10 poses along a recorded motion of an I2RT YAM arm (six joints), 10 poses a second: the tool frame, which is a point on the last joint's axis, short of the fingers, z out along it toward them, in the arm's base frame.
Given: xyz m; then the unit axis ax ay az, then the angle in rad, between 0 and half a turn.
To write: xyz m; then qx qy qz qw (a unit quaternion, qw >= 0). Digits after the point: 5 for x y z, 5 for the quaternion.
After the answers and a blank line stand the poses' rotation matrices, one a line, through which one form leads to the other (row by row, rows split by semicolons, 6 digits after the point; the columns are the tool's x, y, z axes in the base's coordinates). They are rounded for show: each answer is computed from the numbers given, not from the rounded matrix.
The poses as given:
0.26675, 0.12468, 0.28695, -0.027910, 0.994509, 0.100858, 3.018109
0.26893, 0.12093, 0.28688, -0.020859, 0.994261, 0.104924, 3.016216
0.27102, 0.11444, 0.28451, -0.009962, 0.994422, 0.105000, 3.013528
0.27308, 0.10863, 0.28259, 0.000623, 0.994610, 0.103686, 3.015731
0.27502, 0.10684, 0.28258, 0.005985, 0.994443, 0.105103, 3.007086
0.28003, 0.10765, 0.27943, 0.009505, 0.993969, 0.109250, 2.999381
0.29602, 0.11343, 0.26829, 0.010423, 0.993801, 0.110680, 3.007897
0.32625, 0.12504, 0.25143, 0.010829, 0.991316, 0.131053, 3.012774
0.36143, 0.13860, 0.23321, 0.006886, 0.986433, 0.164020, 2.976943
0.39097, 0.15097, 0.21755, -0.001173, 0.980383, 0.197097, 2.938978
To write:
0.26675, 0.12468, 0.28695, -0.02786, 0.99261, 0.10067, 0.06170
0.26893, 0.12093, 0.28688, -0.02082, 0.99231, 0.10472, 0.06265
0.27102, 0.11444, 0.28451, -0.00994, 0.99238, 0.10478, 0.06399
0.27308, 0.10863, 0.28259, 0.00062, 0.99264, 0.10348, 0.06289
0.27502, 0.10684, 0.28258, 0.00597, 0.99220, 0.10487, 0.06720
0.28003, 0.10765, 0.27943, 0.00948, 0.99146, 0.10897, 0.07105
0.29602, 0.11343, 0.26829, 0.01040, 0.99158, 0.11043, 0.06680
0.32625, 0.12504, 0.25143, 0.01081, 0.98926, 0.13078, 0.06436
0.36143, 0.13860, 0.23321, 0.00686, 0.98309, 0.16346, 0.08223
0.39097, 0.15097, 0.21755, -0.00117, 0.97536, 0.19609, 0.10113

-0.990834 -0.067725 0.116885; -0.042879 0.978181 0.203282; -0.128102 0.196407 -0.972118
-0.991284 -0.054436 0.119971; -0.028195 0.977202 0.210433; -0.128691 0.205217 -0.970219
-0.991613 -0.033142 0.124919; -0.006322 0.977843 0.209246; -0.129086 0.206701 -0.969851
-0.992089 -0.011781 0.124982; 0.014250 0.978583 0.205360; -0.124724 0.205517 -0.970673
-0.990896 -0.002245 0.134609; 0.025944 0.977935 0.207291; -0.132104 0.208897 -0.968974
-0.989725 0.003316 0.142944; 0.034284 0.976070 0.214739; -0.138812 0.217433 -0.966154
-0.990860 0.005871 0.134768; 0.035378 0.975393 0.217617; -0.130175 0.220396 -0.966685
-0.991481 0.004546 0.130174; 0.038216 0.965559 0.257362; -0.124521 0.260145 -0.957507
-0.986382 -0.013391 0.163927; 0.040377 0.946465 0.320273; -0.159439 0.322530 -0.933035
-0.979541 -0.041939 0.196826; 0.037386 0.923097 0.382745; -0.197741 0.382273 -0.902644

